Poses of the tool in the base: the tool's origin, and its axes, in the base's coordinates. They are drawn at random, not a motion.
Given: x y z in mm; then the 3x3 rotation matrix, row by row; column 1 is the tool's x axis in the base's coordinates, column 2 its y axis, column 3 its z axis. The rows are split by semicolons.
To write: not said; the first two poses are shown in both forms.
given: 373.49 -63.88 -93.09; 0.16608 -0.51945 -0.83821; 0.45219 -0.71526 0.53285; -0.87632 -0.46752 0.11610
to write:
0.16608 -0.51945 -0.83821 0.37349
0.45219 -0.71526 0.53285 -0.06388
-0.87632 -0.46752 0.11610 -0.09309
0 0 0 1

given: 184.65 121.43 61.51; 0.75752 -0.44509 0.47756; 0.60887 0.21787 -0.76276; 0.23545 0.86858 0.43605
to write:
0.75752 -0.44509 0.47756 0.18465
0.60887 0.21787 -0.76276 0.12143
0.23545 0.86858 0.43605 0.06151
0 0 0 1

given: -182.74 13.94 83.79; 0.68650 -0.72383 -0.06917; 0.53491 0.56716 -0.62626; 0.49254 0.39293 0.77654
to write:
0.68650 -0.72383 -0.06917 -0.18274
0.53491 0.56716 -0.62626 0.01394
0.49254 0.39293 0.77654 0.08379
0 0 0 1

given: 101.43 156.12 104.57; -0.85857 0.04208 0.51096; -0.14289 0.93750 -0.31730; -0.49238 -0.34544 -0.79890
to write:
-0.85857 0.04208 0.51096 0.10143
-0.14289 0.93750 -0.31730 0.15612
-0.49238 -0.34544 -0.79890 0.10457
0 0 0 1

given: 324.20 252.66 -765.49; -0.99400 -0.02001 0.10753; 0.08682 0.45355 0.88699; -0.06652 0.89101 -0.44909
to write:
-0.99400 -0.02001 0.10753 0.32420
0.08682 0.45355 0.88699 0.25266
-0.06652 0.89101 -0.44909 -0.76549
0 0 0 1

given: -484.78 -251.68 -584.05; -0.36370 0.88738 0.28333; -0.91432 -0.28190 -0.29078; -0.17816 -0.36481 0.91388
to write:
-0.36370 0.88738 0.28333 -0.48478
-0.91432 -0.28190 -0.29078 -0.25168
-0.17816 -0.36481 0.91388 -0.58405
0 0 0 1

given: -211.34 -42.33 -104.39; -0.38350 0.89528 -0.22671; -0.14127 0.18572 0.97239; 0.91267 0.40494 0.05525
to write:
-0.38350 0.89528 -0.22671 -0.21134
-0.14127 0.18572 0.97239 -0.04233
0.91267 0.40494 0.05525 -0.10439
0 0 0 1

